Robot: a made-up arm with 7 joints.
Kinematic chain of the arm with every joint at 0, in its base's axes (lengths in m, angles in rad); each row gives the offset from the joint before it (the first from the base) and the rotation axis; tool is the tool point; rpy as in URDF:
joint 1: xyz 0 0 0.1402 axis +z
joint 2: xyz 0 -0.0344 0.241 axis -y
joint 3: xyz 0 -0.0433 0.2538 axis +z
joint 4: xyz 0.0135 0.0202 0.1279 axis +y
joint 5: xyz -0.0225 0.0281 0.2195 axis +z
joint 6: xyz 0 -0.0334 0.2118 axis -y
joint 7: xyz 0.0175 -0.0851 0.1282 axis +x
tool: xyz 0 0 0 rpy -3.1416 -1.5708 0
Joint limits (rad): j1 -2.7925..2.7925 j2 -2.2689..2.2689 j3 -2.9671..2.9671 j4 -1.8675..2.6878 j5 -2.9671..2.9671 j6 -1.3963..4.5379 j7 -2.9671..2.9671
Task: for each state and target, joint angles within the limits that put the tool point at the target. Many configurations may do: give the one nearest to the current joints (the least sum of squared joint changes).
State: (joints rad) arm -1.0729 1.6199 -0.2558 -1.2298 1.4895 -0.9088 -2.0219
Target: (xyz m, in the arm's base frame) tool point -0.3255 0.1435 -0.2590
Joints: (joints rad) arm -0.6660 1.8806 0.2800 -1.5130 1.3929 -0.7931 -2.0219
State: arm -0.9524 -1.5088 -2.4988 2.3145 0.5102 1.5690 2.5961
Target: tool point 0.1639 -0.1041 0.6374
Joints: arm -0.5334 -1.9935 -2.9671 2.5162 0.6811 1.8202 2.5961
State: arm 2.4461 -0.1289 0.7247 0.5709 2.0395 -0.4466 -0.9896
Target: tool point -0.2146 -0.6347 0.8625
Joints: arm 1.8446 0.8105 1.2578 0.7838 2.0991 -0.4647 -0.9896
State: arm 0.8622 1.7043 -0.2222 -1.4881 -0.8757 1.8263 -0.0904
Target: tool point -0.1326 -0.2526 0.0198
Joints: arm 1.0320 1.4099 -0.0251 -1.4807 -0.7755 1.9401 -0.0904
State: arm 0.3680 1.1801 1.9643 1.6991 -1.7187 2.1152 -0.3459
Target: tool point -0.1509 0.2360 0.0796
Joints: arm -0.0466 1.6306 1.8265 2.3220 -1.8907 1.9612 -0.3459
